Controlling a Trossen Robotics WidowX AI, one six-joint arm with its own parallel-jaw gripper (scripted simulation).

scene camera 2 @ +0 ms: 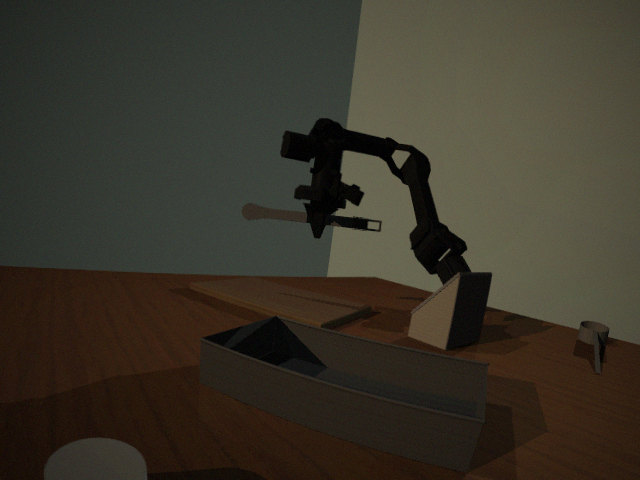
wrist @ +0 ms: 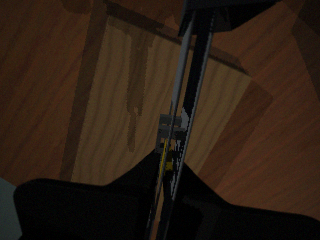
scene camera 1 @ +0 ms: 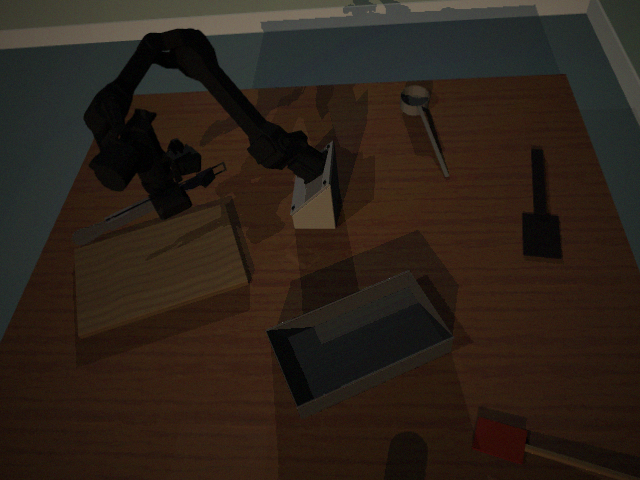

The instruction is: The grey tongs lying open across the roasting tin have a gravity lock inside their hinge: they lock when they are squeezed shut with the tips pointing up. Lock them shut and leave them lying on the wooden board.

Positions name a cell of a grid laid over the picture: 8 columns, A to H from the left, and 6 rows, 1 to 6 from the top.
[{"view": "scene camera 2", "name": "my gripper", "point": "D3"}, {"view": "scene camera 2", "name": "roasting tin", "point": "F6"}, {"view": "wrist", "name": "my gripper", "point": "E4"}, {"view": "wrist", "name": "wooden board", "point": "D3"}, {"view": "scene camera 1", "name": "my gripper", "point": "C3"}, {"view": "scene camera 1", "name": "black spatula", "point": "G3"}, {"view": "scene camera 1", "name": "wooden board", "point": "B4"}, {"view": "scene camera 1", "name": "roasting tin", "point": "E5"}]
